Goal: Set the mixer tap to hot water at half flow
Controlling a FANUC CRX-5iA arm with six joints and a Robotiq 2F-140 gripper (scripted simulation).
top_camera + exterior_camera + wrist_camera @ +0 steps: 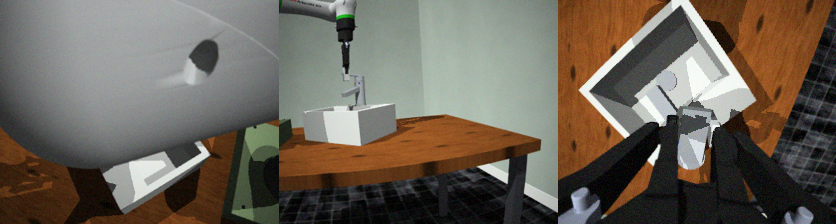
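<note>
Now: the grey lever 2 cm ahead of my hand. Also, from my hand: mixer tap (5 cm below, 4 cm ahead, 1 cm to the right); white basin (25 cm below, 8 cm to the right, 1 cm behind).
</note>
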